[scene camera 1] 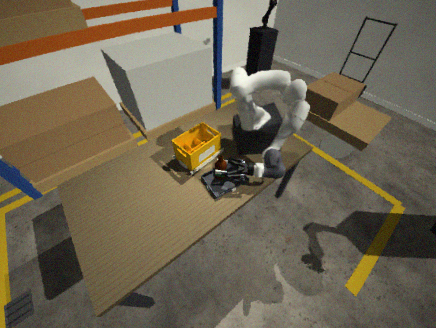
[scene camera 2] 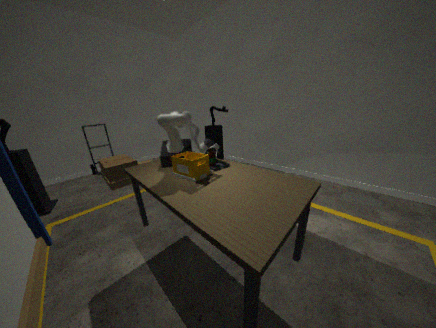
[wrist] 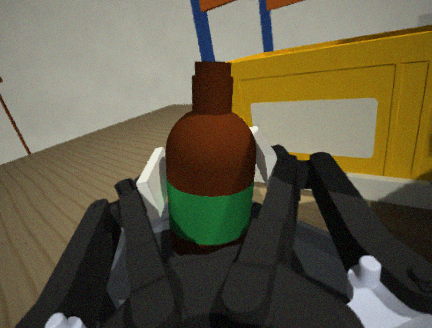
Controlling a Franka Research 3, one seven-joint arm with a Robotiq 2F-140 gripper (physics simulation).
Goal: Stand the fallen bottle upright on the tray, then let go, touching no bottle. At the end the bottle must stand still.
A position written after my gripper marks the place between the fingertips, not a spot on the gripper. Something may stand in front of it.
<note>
I see my gripper (wrist: 209, 152) and a brown bottle (wrist: 210, 152).
</note>
